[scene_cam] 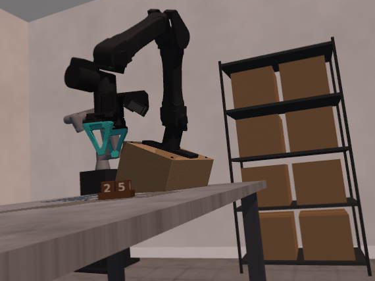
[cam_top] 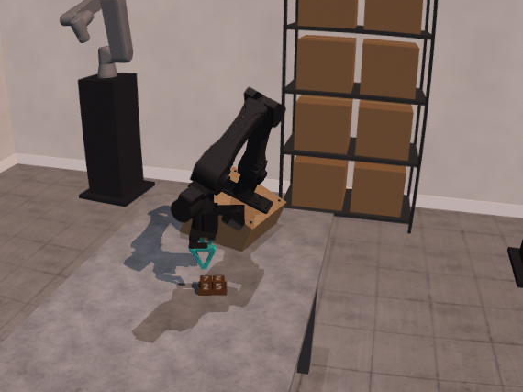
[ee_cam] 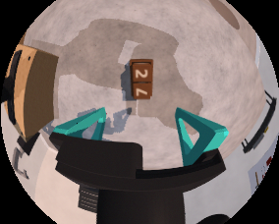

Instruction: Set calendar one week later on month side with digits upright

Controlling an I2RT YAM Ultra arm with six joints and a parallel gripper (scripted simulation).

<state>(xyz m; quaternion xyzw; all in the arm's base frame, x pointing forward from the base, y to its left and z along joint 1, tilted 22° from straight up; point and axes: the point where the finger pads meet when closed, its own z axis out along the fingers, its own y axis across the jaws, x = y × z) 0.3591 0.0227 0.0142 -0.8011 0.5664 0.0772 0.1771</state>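
My gripper is now 9 cm above the brown cube. Round my hand: brown calendar tray 10 cm below, 2 cm to the left, 1 cm behind.
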